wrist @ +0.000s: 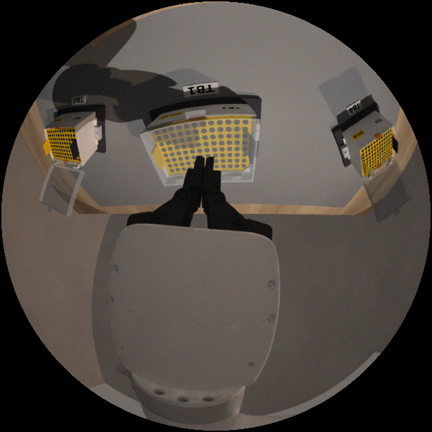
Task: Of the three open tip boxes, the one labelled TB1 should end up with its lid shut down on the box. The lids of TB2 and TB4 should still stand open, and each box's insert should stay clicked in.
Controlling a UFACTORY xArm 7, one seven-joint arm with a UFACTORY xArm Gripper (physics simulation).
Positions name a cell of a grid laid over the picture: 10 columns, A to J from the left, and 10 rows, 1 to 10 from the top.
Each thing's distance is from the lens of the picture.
yellow insert (B4): 31 cm
clear lid (D4): 15 cm
grey mat (H3): 24 cm
tip box (C3): 27 cm
The marked spots on the tip box and the clear lid are 18 cm apart.
